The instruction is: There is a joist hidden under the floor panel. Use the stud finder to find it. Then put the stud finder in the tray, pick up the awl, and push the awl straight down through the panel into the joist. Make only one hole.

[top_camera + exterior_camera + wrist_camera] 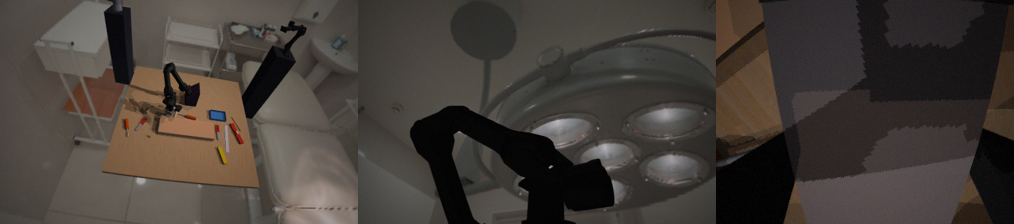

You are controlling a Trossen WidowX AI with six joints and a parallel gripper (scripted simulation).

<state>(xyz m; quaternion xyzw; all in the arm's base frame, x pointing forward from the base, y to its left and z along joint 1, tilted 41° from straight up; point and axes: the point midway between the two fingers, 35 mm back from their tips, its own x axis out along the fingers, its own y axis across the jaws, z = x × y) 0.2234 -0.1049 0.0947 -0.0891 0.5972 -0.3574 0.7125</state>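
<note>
The brown-handled awl is 6 cm below my gripper tip, 5 cm to the left of it and 3 cm behind it. Round my gripper tip: green light: 4 cm below, 3 cm behind, 1 cm to the left; blue tray: 48 cm to the left, 10 cm behind, 6 cm below; stud finder: 3 cm below, 1 cm to the left, 1 cm behind.
</note>
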